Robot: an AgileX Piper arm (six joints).
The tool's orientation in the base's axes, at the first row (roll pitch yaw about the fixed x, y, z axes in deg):
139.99 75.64 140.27
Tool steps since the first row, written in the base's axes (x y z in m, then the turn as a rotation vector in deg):
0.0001 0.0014 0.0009 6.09 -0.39 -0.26
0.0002 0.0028 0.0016 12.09 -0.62 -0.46
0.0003 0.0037 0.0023 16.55 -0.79 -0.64
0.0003 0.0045 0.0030 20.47 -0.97 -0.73
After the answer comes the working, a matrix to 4 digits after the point.
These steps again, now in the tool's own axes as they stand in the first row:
-0.0007 0.0015 0.0000 -0.97 -0.36 6.02
-0.0011 0.0030 -0.0001 -1.96 -0.56 11.94
-0.0017 0.0040 -0.0001 -2.66 -0.71 16.35
-0.0023 0.0049 -0.0002 -3.35 -0.86 20.21

The tool's axes in the first row as the columns of a matrix, in the base's axes (rounded; the answer above uses it unrounded):
-0.1907 0.0106 0.9816
0.1585 0.9871 0.0202
-0.9688 0.1595 -0.1900

